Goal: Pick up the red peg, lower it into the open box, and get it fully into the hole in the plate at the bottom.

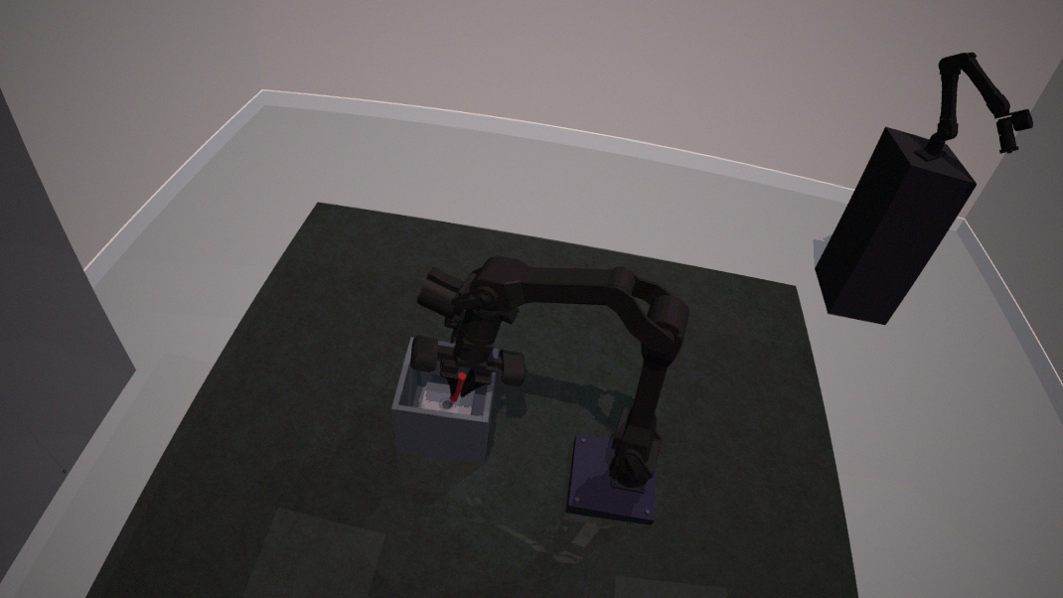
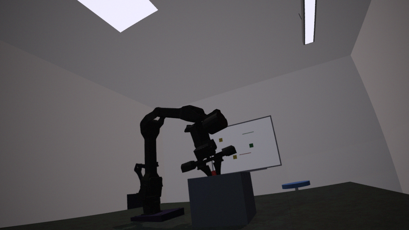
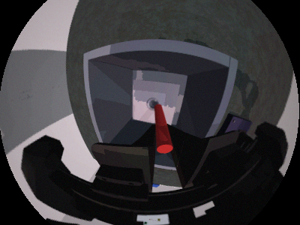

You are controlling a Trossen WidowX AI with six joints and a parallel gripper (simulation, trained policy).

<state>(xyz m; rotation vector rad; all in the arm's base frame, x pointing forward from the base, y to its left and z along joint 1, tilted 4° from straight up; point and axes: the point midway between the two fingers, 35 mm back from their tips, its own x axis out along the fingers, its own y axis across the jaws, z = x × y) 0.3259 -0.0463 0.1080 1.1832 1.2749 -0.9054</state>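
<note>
Now: gripper tip 10 mm to the left of the red peg. Round my gripper tip: pale plate (70 mm below, 20 mm ahead, 10 mm to the right).
</note>
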